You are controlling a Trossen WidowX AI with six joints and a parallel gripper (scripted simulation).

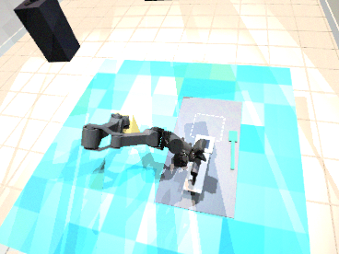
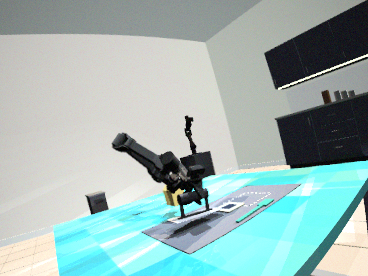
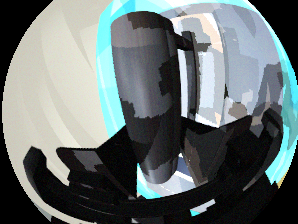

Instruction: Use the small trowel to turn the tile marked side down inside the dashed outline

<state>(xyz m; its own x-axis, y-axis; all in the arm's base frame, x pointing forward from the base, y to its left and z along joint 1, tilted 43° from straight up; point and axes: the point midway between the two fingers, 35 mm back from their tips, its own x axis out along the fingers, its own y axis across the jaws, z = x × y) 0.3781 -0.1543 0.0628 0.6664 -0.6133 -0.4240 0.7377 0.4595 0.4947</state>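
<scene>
Now: the white tile 10 mm behind my gripper tip, 140 mm to the left of it and 70 mm below it. From my gripper tip the other things lie so: grey mat: 10 mm behind, 130 mm to the left, 100 mm below; teal tool: 130 mm ahead, 140 mm to the left, 70 mm below.
</scene>
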